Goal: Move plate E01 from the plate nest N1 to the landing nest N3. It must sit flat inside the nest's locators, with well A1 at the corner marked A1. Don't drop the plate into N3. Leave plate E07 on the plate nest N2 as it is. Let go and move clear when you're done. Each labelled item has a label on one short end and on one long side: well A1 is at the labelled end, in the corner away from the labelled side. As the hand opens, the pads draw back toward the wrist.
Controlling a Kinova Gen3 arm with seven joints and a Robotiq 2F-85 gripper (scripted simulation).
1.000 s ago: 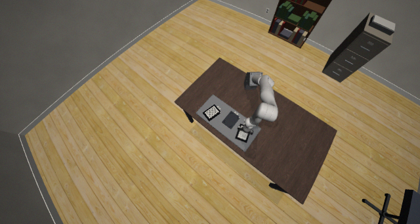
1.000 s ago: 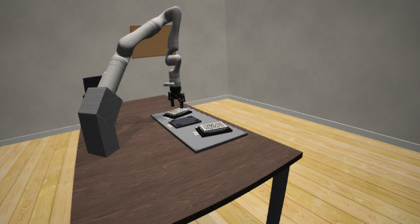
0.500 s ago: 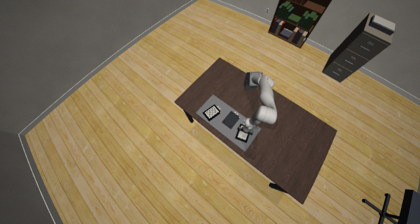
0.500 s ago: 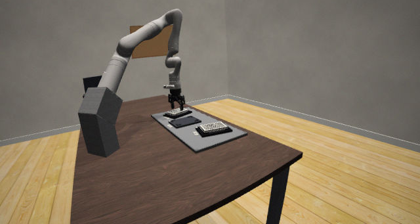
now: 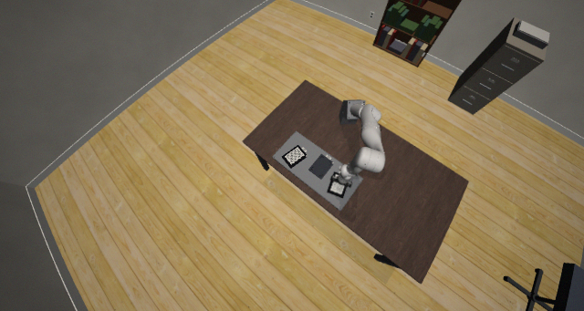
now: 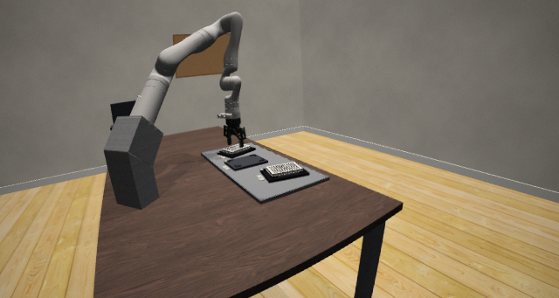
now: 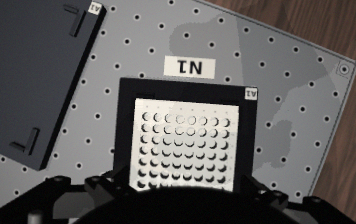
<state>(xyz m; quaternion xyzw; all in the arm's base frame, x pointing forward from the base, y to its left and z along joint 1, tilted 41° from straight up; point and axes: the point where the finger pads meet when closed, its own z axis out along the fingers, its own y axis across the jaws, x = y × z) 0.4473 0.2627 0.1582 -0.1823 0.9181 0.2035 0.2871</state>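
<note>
The plate lies 20 mm below my hand. Also, from my hand: plate nest N1: 30 mm below; N1 label: 80 mm behind, 50 mm to the right, 40 mm below; A1 mark: 150 mm to the right, 80 mm behind, 30 mm below.
</note>
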